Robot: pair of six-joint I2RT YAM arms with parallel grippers.
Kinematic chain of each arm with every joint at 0, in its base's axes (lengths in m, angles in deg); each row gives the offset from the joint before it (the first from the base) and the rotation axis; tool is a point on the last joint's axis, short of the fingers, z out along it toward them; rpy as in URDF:
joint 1: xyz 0 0 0.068 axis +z
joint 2: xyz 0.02 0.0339 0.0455 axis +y
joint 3: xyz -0.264 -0.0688 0 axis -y
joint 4: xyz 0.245 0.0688 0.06 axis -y
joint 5: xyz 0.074 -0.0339 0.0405 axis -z
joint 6: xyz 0.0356 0 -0.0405 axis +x
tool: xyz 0 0 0 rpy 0 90 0
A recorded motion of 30 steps. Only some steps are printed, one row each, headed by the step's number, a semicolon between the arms.
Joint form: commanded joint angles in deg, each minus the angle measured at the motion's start. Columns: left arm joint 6, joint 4, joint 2, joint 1, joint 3, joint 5; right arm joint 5, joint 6, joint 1, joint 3, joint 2, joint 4.
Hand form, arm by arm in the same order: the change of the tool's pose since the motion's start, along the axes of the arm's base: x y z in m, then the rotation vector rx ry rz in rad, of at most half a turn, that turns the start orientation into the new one. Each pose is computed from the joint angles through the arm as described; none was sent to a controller.
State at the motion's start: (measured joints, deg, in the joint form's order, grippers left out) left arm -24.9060 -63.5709 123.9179 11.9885 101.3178 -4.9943; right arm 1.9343 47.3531 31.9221 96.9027 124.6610 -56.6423
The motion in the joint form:
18: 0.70 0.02 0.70 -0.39 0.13 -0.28; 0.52 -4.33 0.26 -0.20 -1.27 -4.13
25: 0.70 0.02 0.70 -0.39 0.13 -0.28; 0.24 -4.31 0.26 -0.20 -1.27 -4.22
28: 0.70 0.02 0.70 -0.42 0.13 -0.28; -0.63 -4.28 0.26 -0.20 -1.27 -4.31
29: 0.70 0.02 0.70 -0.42 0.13 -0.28; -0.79 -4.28 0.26 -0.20 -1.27 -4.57
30: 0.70 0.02 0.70 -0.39 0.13 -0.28; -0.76 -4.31 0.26 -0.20 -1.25 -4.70
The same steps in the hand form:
18: 0.0018 -0.0024 -0.0043 0.0033 0.0116 -0.0186; -0.0090 -0.0037 0.0075 -0.0421 0.0401 0.0792
25: 0.0018 -0.0024 -0.0043 0.0033 0.0116 -0.0186; -0.0092 -0.0037 0.0074 -0.0386 0.0438 0.0792
28: 0.0018 -0.0026 -0.0043 0.0033 0.0116 -0.0192; -0.0096 -0.0033 0.0074 -0.0262 0.0528 0.0798
29: 0.0018 -0.0026 -0.0043 0.0033 0.0116 -0.0192; -0.0101 -0.0035 0.0074 -0.0261 0.0581 0.0800
30: 0.0018 -0.0024 -0.0043 0.0033 0.0116 -0.0186; -0.0103 -0.0036 0.0072 -0.0279 0.0601 0.0805

